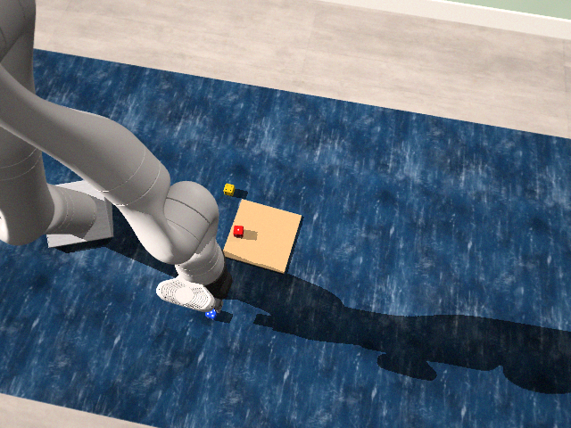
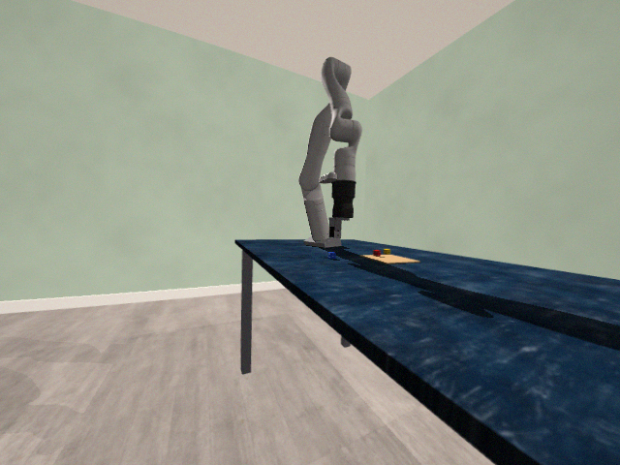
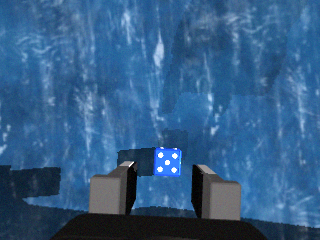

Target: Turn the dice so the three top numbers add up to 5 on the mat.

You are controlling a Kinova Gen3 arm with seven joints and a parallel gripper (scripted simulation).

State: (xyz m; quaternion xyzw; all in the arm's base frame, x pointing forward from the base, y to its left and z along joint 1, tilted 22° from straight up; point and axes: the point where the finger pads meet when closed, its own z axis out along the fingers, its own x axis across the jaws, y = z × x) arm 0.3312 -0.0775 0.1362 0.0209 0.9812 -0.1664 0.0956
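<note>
The blue die lies 8 cm below my hand and 1 cm to the right of it. Round my hand: red die 18 cm to the left, 7 cm below; tan mat 19 cm to the left, 8 cm below, 5 cm ahead; yellow die 27 cm to the left, 8 cm below, 5 cm behind.
</note>
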